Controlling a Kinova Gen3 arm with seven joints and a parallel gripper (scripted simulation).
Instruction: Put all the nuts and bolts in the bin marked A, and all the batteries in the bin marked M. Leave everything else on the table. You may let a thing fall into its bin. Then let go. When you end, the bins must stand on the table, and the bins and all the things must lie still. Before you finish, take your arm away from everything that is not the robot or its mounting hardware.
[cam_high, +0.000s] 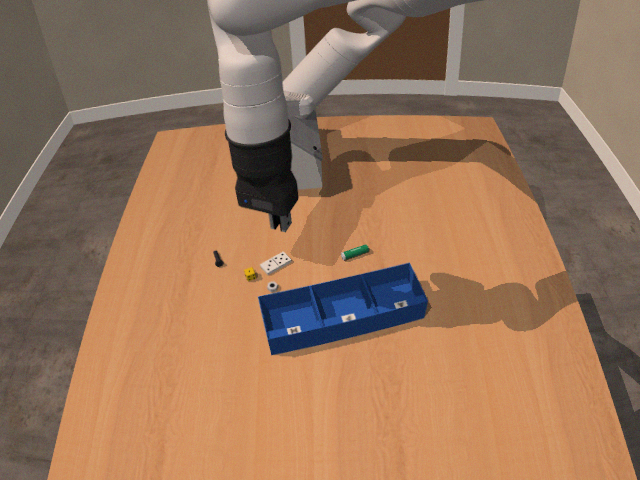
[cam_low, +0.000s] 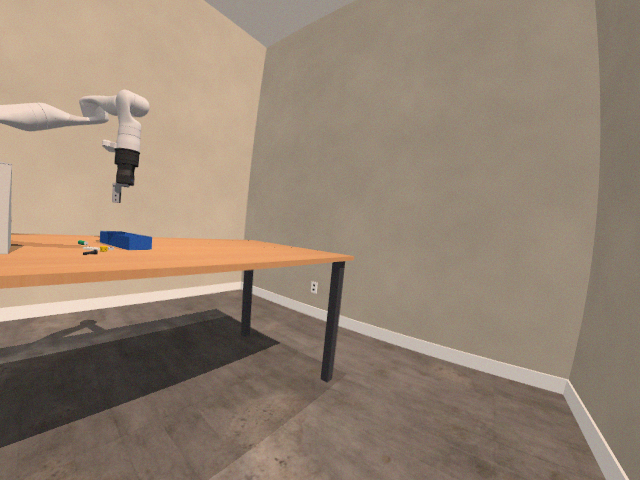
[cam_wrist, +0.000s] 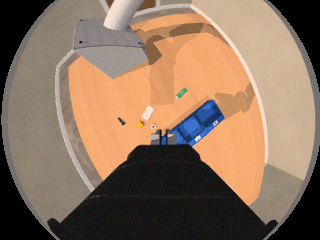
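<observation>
The blue three-compartment bin lies 150 mm below my hand, 80 mm to the left of it and 60 mm ahead of it. Also, from my hand: silver nut: 170 mm below, 30 mm to the right, 20 mm behind; then yellow die: 170 mm below, 70 mm to the right, 50 mm behind; then white domino: 170 mm below, 70 mm behind, 20 mm to the right.
</observation>
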